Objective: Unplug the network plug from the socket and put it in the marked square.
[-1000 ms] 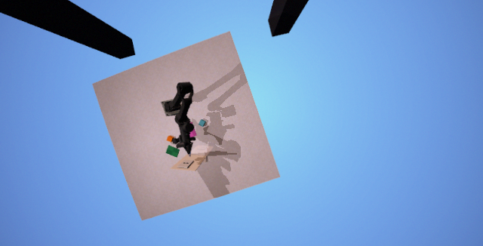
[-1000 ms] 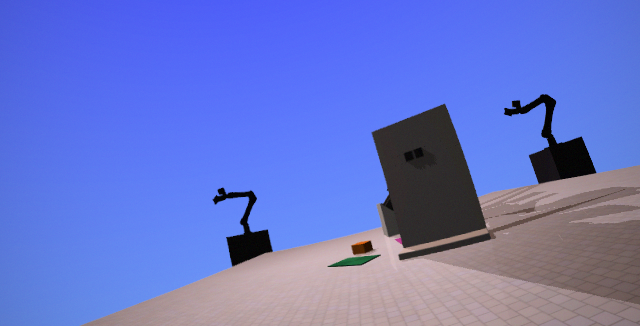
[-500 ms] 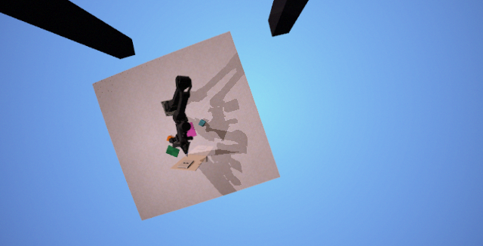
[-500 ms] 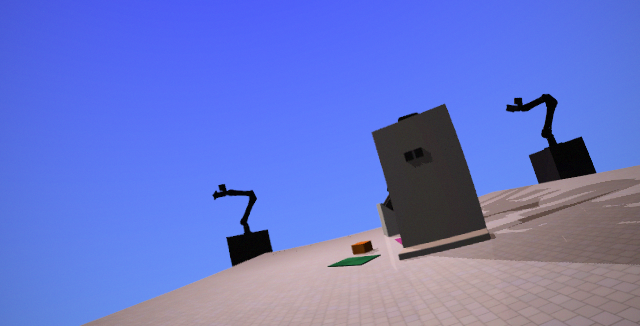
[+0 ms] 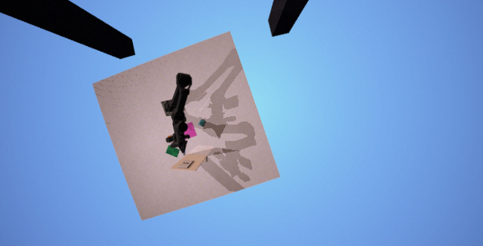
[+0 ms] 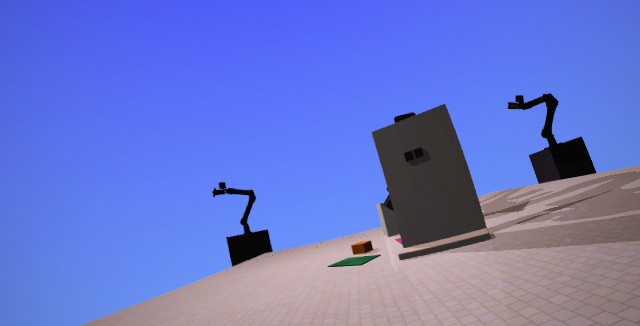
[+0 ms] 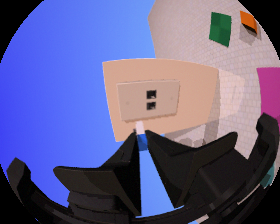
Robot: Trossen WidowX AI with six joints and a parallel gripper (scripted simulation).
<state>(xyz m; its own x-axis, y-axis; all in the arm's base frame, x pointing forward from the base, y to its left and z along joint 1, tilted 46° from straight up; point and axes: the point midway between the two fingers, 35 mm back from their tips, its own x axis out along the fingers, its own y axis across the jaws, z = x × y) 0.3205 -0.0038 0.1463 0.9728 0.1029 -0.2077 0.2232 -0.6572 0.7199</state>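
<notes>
Now: the magenta patch 230 mm below my gripper tip, 120 mm behind it and 40 mm to the right of it. Also, from my gripper tip: network plug (10 mm ahead); upright panel (110 mm below, 100 mm ahead, 20 mm to the right); teal block (220 mm below, 160 mm behind, 100 mm to the left).
</notes>
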